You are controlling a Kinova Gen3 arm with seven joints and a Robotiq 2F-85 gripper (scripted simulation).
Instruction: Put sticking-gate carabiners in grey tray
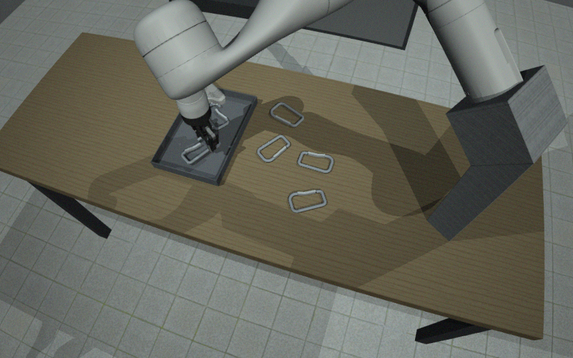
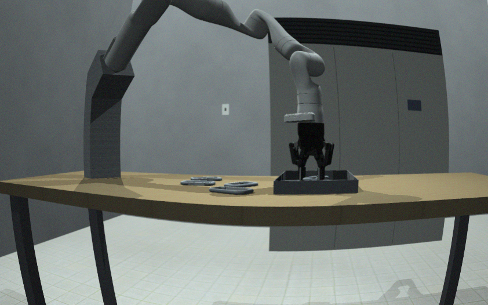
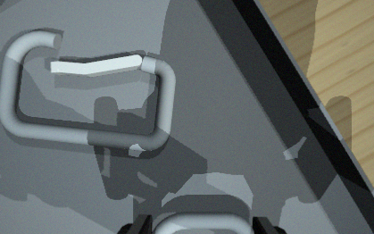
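Right now the grey tray is 4 cm to the right of my hand and 2 cm below it.
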